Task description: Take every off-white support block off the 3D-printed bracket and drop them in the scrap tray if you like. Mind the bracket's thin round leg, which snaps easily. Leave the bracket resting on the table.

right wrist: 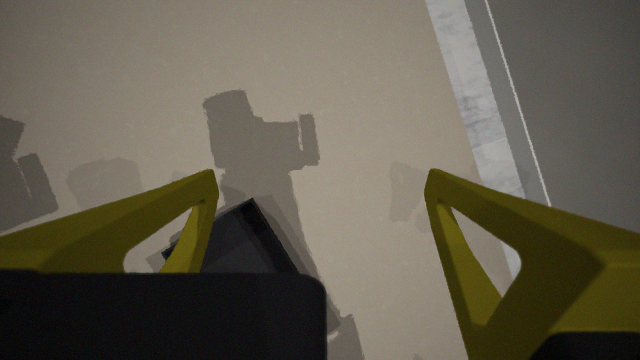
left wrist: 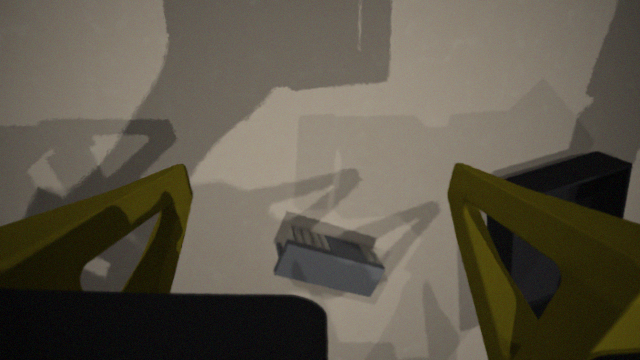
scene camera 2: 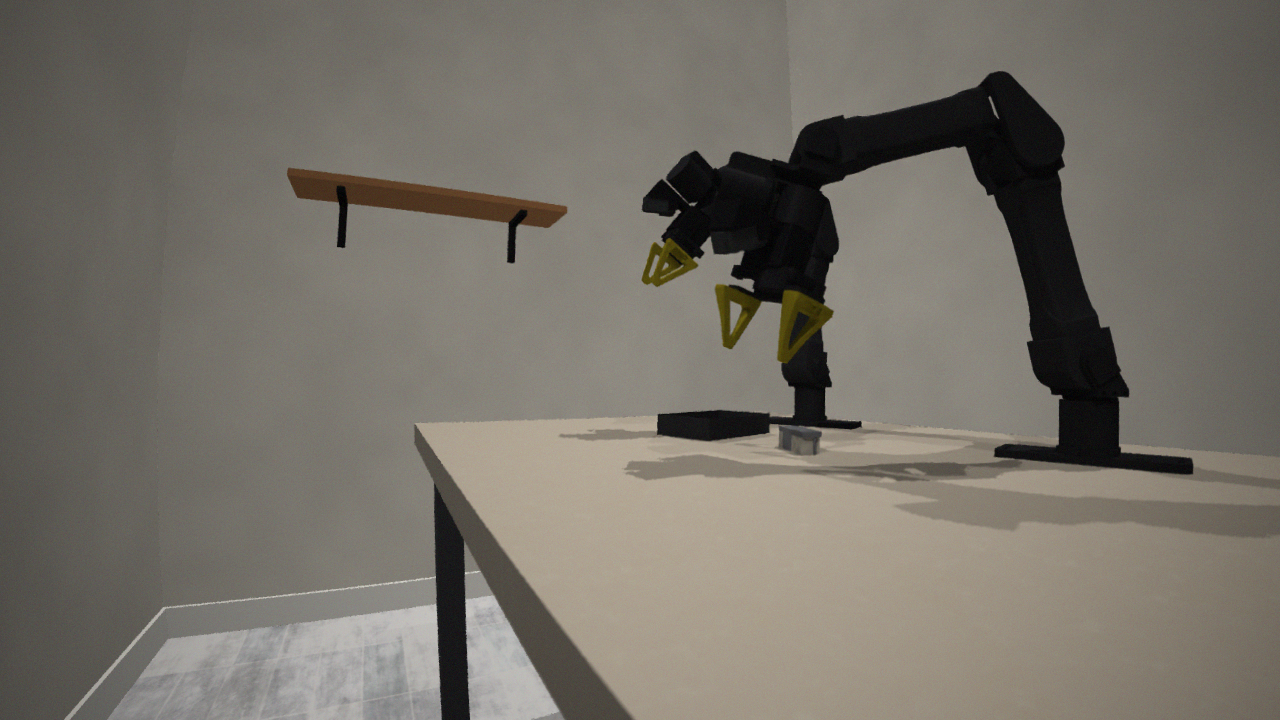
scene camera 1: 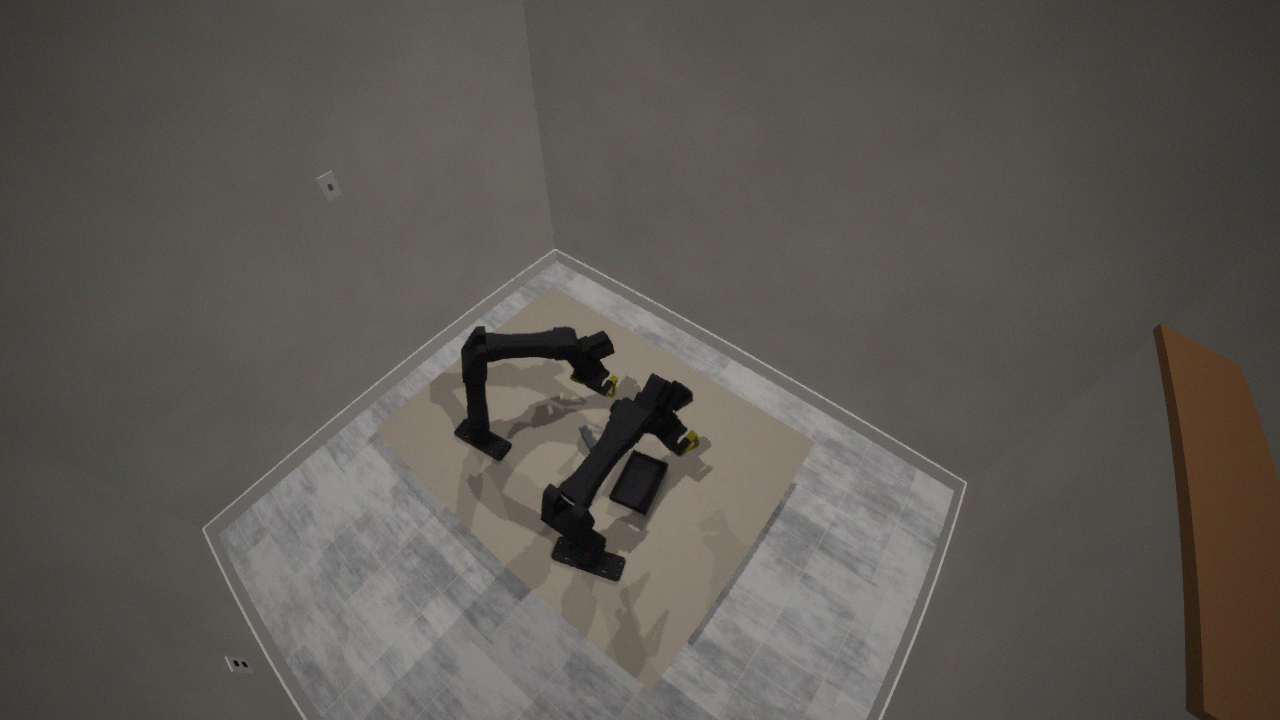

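The blue-grey bracket [scene camera 1: 587,437] [scene camera 2: 798,439] [left wrist: 327,271] rests on the table [scene camera 1: 760,447] [scene camera 2: 805,582]. Pale ribbed support material [left wrist: 311,237] shows beside its flat plate in the left wrist view; separate blocks and the thin round leg cannot be made out. The black scrap tray [scene camera 1: 639,483] [scene camera 2: 713,425] [left wrist: 594,165] [right wrist: 240,245] lies near the bracket; no blocks show in its visible part. My left gripper [scene camera 2: 757,353] [left wrist: 320,178] is open and empty, above the table near the bracket. My right gripper [scene camera 2: 653,279] [right wrist: 321,180] is open and empty, raised beyond the tray.
In scene camera 1 my right arm [scene camera 1: 608,452] reaches across between the bracket and the tray, partly over the bracket. Both arms' wrists are close together in scene camera 2. A brown shelf [scene camera 1: 1226,519] [scene camera 2: 429,198] is on the wall. The table's edge shows in the right wrist view.
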